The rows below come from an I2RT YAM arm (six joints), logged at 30 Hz.
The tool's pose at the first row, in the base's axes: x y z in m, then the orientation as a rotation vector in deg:
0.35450, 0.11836, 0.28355, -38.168, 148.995, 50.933
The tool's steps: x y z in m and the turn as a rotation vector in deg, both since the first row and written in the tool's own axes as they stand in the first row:
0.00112, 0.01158, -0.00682, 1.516, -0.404, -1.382
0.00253, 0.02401, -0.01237, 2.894, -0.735, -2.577
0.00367, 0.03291, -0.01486, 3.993, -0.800, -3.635
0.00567, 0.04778, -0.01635, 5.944, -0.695, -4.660
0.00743, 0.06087, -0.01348, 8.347, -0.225, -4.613
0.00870, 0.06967, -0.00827, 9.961, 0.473, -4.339
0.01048, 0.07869, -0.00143, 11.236, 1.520, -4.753
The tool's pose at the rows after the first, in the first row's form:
0.34659, 0.12175, 0.29393, -39.222, 148.270, 48.510
0.33816, 0.12644, 0.30364, -40.108, 147.648, 46.332
0.33223, 0.13070, 0.30942, -41.052, 147.243, 44.544
0.32261, 0.13950, 0.31700, -41.811, 147.170, 41.601
0.31472, 0.14990, 0.32050, -41.360, 148.086, 38.310
0.30980, 0.15895, 0.32033, -40.990, 149.137, 36.096
0.30457, 0.16903, 0.31881, -41.757, 149.995, 34.064

